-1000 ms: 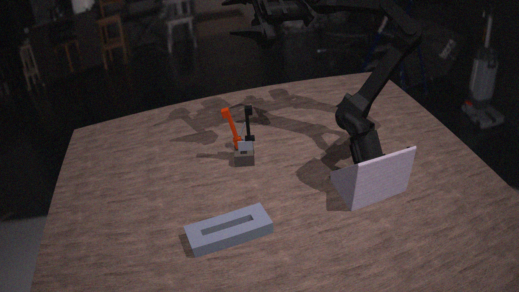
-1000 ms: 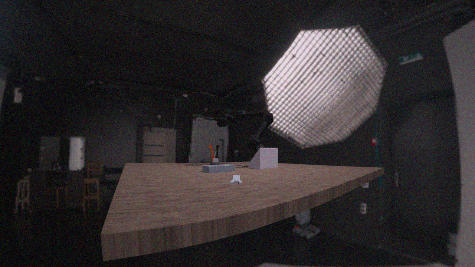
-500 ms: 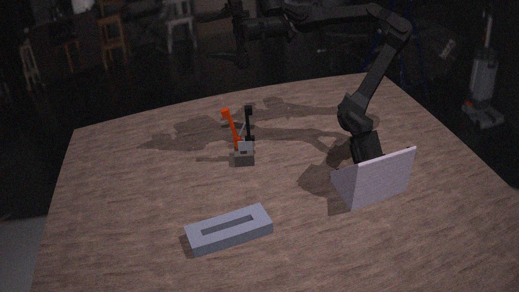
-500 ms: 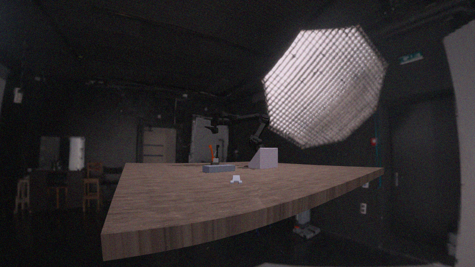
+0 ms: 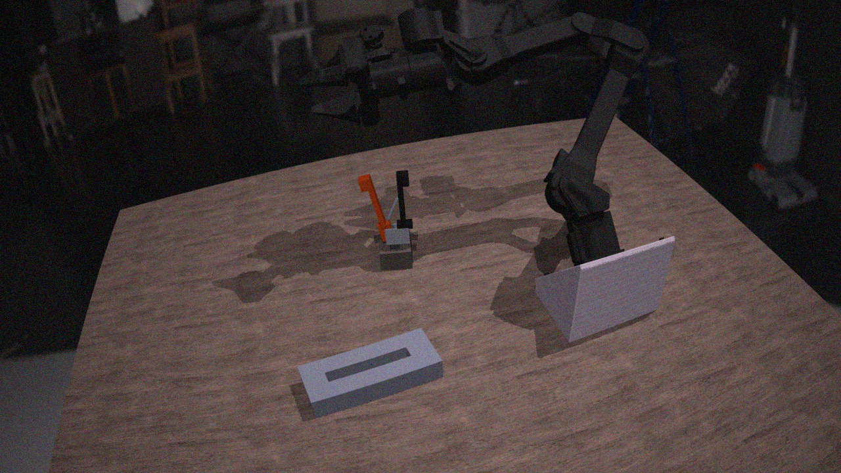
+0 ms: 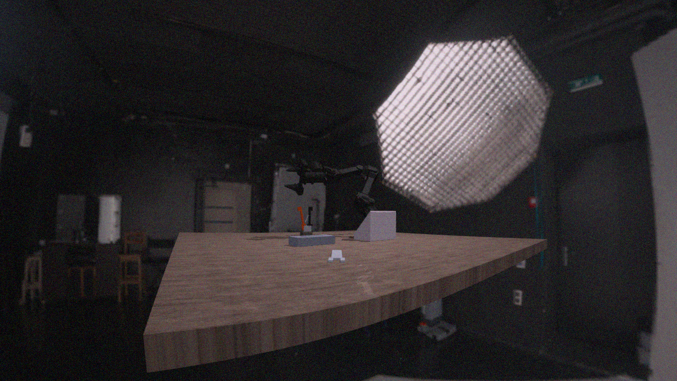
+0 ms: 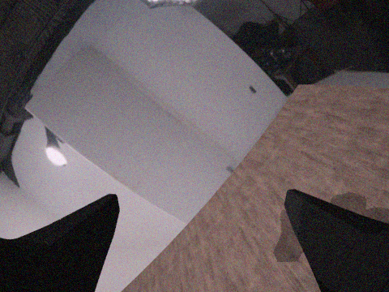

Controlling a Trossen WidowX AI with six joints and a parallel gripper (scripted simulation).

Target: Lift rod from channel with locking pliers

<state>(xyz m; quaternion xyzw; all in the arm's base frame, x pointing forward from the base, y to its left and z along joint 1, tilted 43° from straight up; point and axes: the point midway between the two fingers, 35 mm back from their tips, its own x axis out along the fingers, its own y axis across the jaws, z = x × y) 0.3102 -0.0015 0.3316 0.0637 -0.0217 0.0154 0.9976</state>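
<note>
Right now my gripper tip is 90 mm past the orange handle, 20 mm to the right of it and 200 mm above it. Also, from my gripper tip: dark rod: 50 mm behind, 280 mm to the left, 290 mm below; then small grey holster: 110 mm behind, 20 mm to the left, 290 mm below; then grey block: 50 mm behind, 280 mm to the left, 280 mm below.
</note>
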